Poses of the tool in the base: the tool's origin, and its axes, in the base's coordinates. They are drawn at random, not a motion.
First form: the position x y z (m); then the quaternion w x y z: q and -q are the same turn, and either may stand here.
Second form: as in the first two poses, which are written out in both.
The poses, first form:
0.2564 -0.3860 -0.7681 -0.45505 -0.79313 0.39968 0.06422
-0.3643 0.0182 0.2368 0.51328 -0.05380 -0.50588 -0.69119
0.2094 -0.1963 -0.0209 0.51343 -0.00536 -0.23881 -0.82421
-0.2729 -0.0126 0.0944 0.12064 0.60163 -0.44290 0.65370
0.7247 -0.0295 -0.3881 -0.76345 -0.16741 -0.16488 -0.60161
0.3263 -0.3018 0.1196 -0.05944 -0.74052 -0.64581 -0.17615
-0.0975 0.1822 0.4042 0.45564 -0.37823 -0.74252 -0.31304
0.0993 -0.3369 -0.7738 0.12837 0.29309 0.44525 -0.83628
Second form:
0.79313 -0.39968 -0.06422 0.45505 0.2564 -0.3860 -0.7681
-0.05380 -0.50588 -0.69119 0.51328 -0.3643 0.0182 0.2368
-0.00536 -0.23881 -0.82421 0.51343 0.2094 -0.1963 -0.0209
0.60163 -0.44290 0.65370 0.12064 -0.2729 -0.0126 0.0944
0.16741 0.16488 0.60161 0.76345 0.7247 -0.0295 -0.3881
0.74052 0.64581 0.17615 0.05944 0.3263 -0.3018 0.1196
-0.37823 -0.74252 -0.31304 0.45564 -0.0975 0.1822 0.4042
0.29309 0.44525 -0.83628 0.12837 0.0993 -0.3369 -0.7738

